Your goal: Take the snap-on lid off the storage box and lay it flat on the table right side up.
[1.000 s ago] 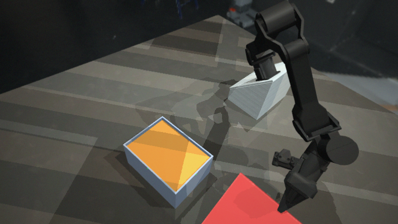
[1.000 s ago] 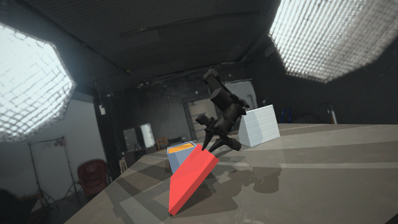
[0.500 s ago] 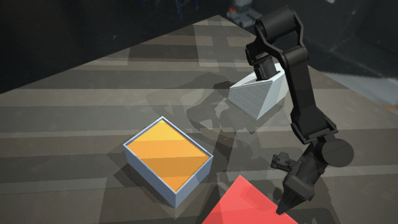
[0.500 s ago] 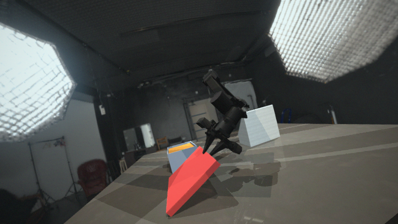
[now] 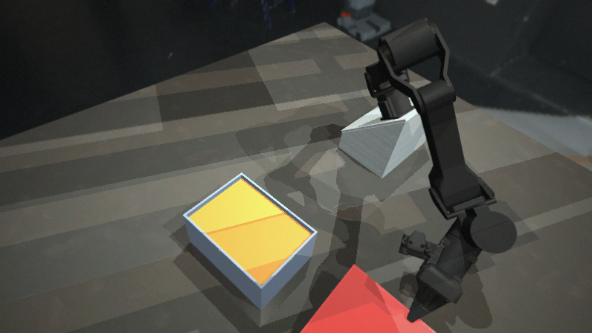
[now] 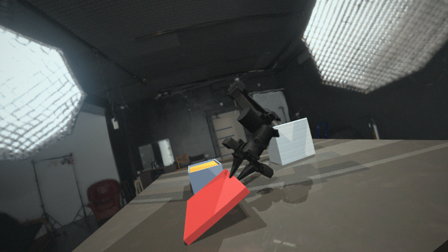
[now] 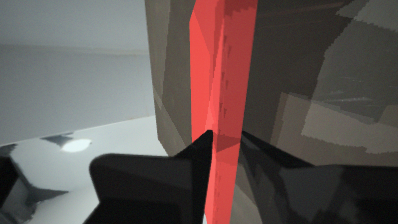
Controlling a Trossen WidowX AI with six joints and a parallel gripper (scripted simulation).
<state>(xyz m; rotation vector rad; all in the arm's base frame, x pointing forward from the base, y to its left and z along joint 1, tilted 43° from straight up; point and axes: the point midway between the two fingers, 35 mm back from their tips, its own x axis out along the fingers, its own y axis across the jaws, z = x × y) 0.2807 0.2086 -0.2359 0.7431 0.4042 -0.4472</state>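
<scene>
The red lid is 8 cm ahead of my gripper tip, 3 cm below it and 1 cm to the left of it. Also, from my gripper tip: storage box: 30 cm to the right, 12 cm ahead, 3 cm below.
</scene>
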